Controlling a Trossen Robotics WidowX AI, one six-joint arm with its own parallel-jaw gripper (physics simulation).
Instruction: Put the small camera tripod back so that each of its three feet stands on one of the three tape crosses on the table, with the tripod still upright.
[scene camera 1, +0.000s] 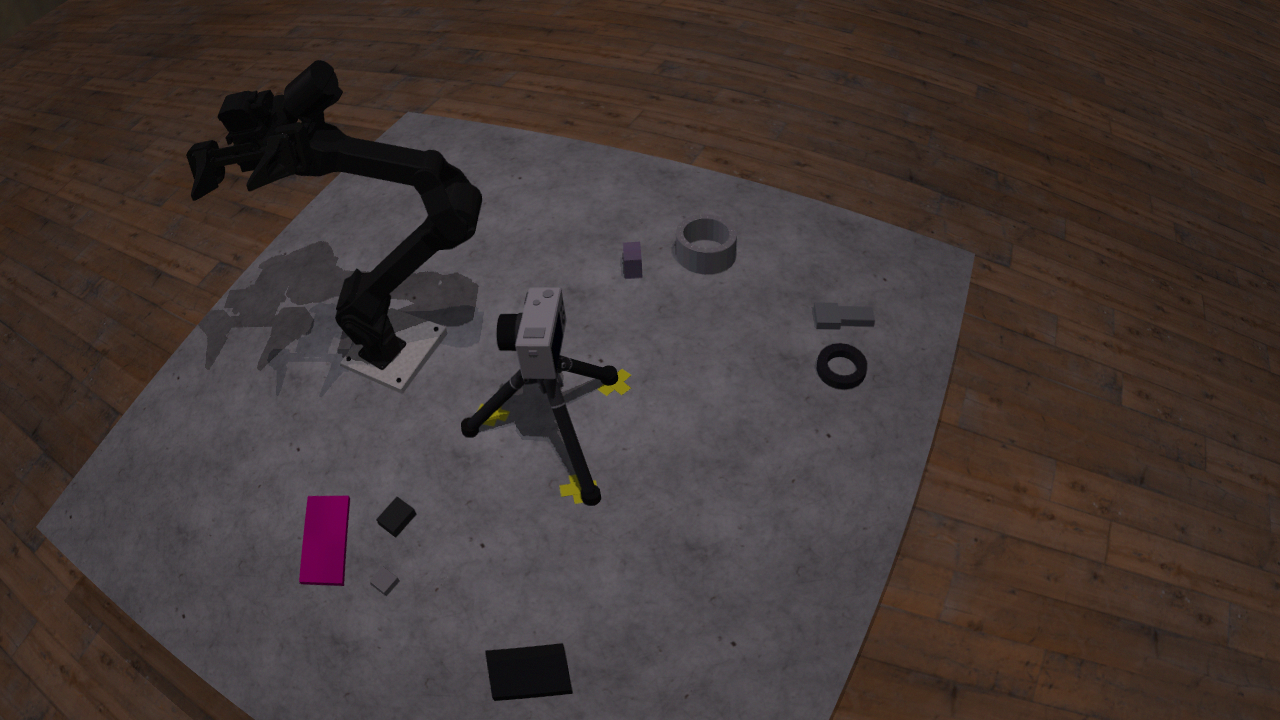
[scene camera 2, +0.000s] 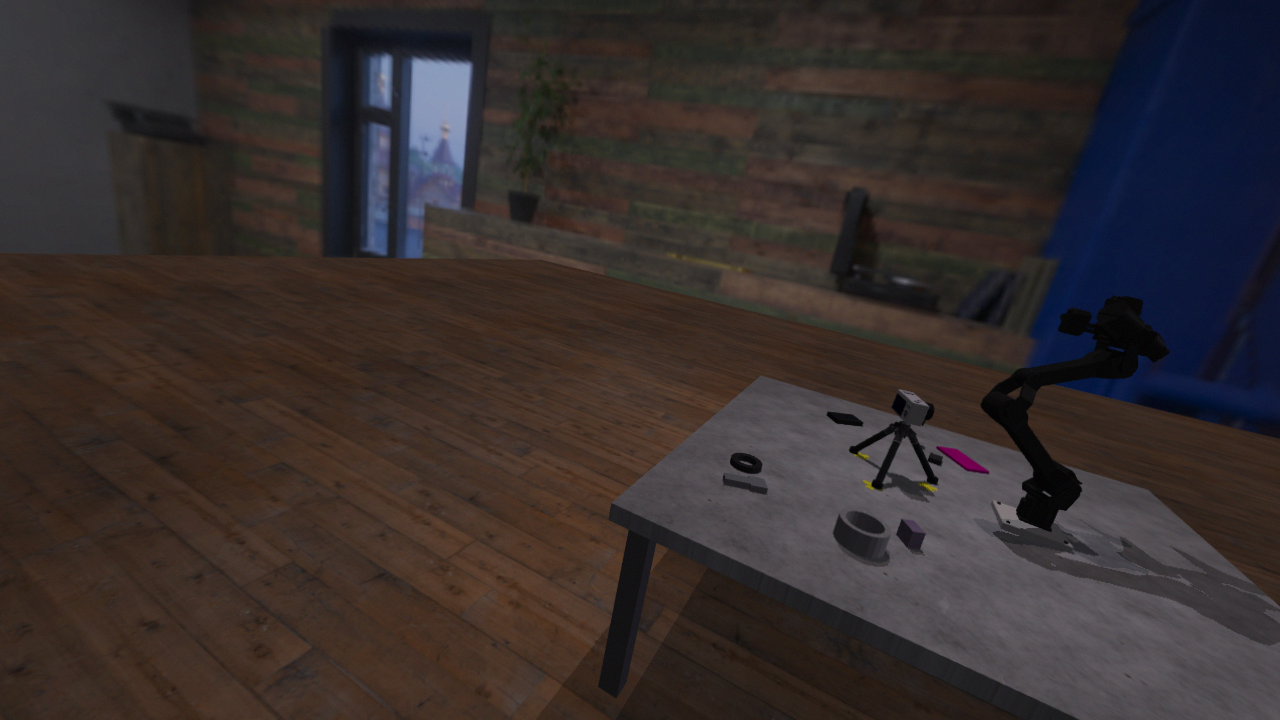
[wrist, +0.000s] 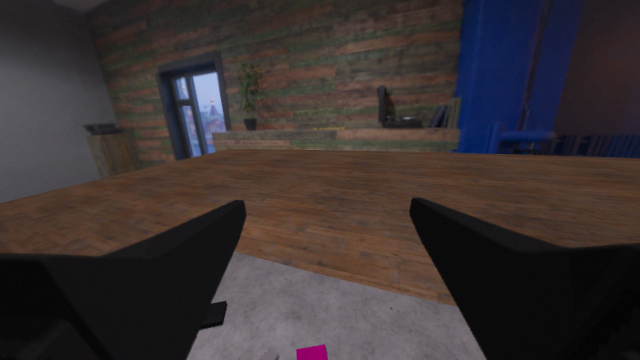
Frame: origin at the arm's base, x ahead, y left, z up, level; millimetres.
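Seen in the pictures: gripper, fingertip midpoint: (scene camera 1: 219, 193) (wrist: 328, 206); arm's base at its link origin: (scene camera 1: 382, 349) (scene camera 2: 1033, 521).
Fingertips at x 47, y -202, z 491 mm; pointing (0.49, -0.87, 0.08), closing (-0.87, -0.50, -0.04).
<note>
Offsets run from my fingertips to a thing's top centre. "pt": to the spot under its first point.
The small tripod (scene camera 1: 568, 438) (scene camera 2: 887, 461) stands upright with a white camera (scene camera 1: 539, 331) (scene camera 2: 911, 407) on top. In scene camera 1, its left foot @(pt dx +185, dy +160, dz -487 mm) (scene camera 1: 469, 428) rests on bare table left of one yellow cross @(pt dx +220, dy +182, dz -453 mm) (scene camera 1: 494, 415). Its near foot @(pt dx +393, dy +162, dz -489 mm) (scene camera 1: 590, 494) is at the right edge of another cross @(dx +367, dy +169, dz -504 mm) (scene camera 1: 571, 489). Its right foot @(pt dx +303, dy +341, dz -481 mm) (scene camera 1: 608, 375) overlaps the upper left of the third cross @(dx +305, dy +351, dz -504 mm) (scene camera 1: 617, 384); exact contact is hard to tell. My gripper (scene camera 1: 225, 188) (wrist: 328, 206) is open and empty, raised high and far left of the tripod in scene camera 1.
A magenta slab @(dx +114, dy -120, dz -497 mm) (scene camera 1: 324, 540) (wrist: 312, 353), small dark block @(dx +184, dy -21, dz -490 mm) (scene camera 1: 395, 516), small grey piece @(dx +236, dy -114, dz -493 mm) (scene camera 1: 384, 582) and black slab @(dx +478, dy -107, dz -490 mm) (scene camera 1: 528, 671) (wrist: 215, 314) lie on the near side. A purple block @(dx +197, dy +568, dz -465 mm) (scene camera 1: 631, 261), grey ring @(dx +281, dy +662, dz -456 mm) (scene camera 1: 707, 261), grey stepped piece @(dx +547, dy +648, dz -490 mm) (scene camera 1: 841, 315) and black ring @(dx +585, dy +547, dz -489 mm) (scene camera 1: 841, 382) lie beyond and right.
</note>
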